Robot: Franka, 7 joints.
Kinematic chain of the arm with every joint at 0, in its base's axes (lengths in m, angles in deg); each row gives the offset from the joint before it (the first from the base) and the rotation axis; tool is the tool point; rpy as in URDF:
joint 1: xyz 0 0 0.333 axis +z
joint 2: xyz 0 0 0 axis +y
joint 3: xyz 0 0 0.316 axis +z
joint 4: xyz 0.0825 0 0 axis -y
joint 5: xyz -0.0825 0 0.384 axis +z
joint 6: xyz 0 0 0 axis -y
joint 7: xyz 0.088 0 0 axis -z
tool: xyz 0 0 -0.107 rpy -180 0 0
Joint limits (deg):
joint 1: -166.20..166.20
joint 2: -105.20..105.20
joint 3: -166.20..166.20
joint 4: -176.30..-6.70
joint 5: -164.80..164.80
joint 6: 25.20..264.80
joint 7: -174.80..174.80
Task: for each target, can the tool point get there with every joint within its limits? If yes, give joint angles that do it. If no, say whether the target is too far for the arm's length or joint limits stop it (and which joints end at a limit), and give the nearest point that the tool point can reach.
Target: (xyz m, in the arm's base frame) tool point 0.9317 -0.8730 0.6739
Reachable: no: too far | nearest point 0.6048 -0.5667 0.5543 | short by 0.464 m
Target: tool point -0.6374 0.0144 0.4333
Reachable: yes | joints 118.04 50.06 86.72 -96.02 -64.22 93.32 127.38
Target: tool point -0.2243 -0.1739 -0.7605
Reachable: no: too far | nearest point -0.2241 -0.1738 -0.3608 | short by 0.400 m
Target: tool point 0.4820 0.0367 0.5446
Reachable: yes | joints -101.05 -23.57 81.08 -99.56 -130.72 232.49 -4.82
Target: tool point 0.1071 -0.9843 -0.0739
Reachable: no: too far | nearest point 0.0858 -0.7888 0.0069 | short by 0.213 m
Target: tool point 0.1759 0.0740 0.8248
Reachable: yes | joints -77.32 -86.13 16.38 -140.65 -23.25 191.58 100.49
